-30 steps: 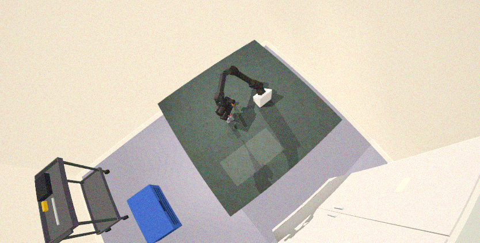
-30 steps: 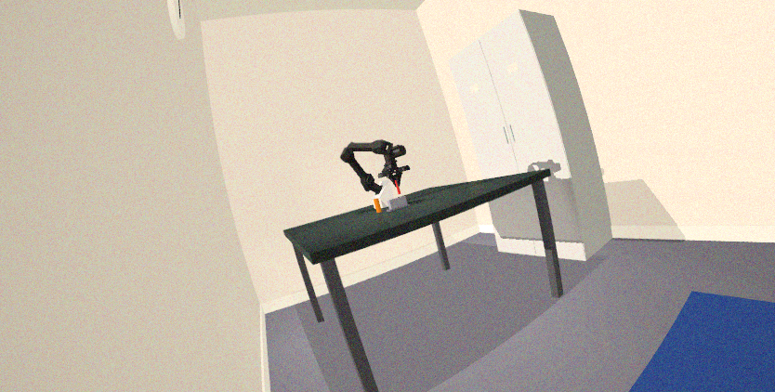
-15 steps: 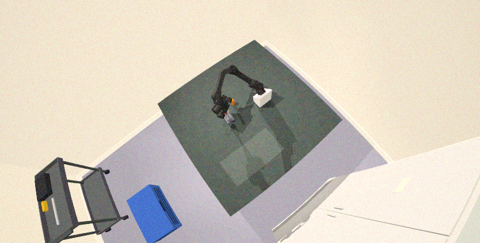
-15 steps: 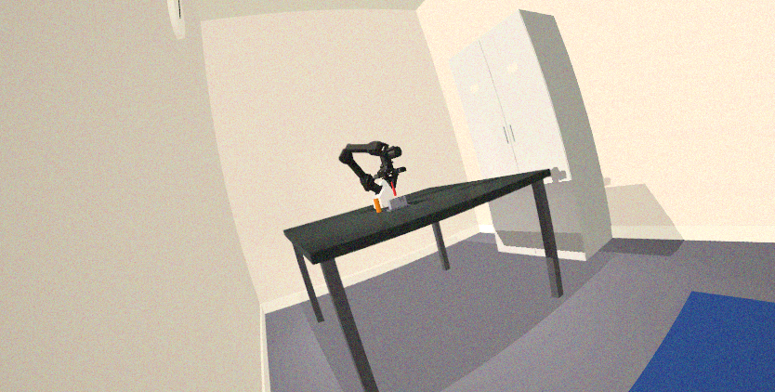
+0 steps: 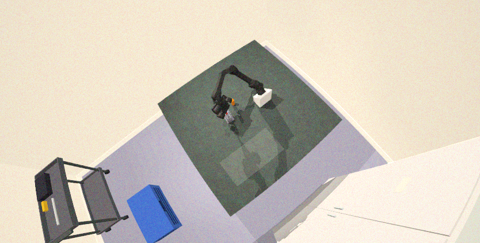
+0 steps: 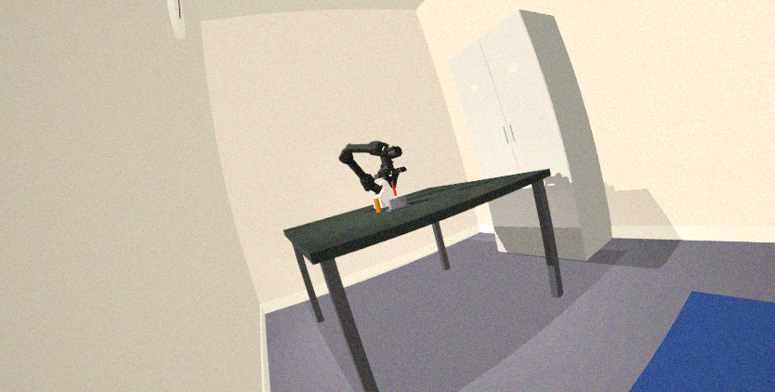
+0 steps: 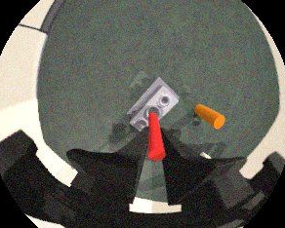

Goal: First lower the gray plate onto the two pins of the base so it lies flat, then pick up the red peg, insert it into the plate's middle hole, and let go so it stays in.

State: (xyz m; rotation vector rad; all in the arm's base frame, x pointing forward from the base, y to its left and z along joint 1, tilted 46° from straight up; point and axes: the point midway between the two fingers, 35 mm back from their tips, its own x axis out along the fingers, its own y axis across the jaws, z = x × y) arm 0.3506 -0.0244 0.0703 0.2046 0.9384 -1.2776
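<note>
Right now the red peg is right at my gripper tip. Round my gripper tip: orange cylinder: 120 mm behind, 70 mm to the right, 70 mm below; gray plate: 70 mm below.
</note>
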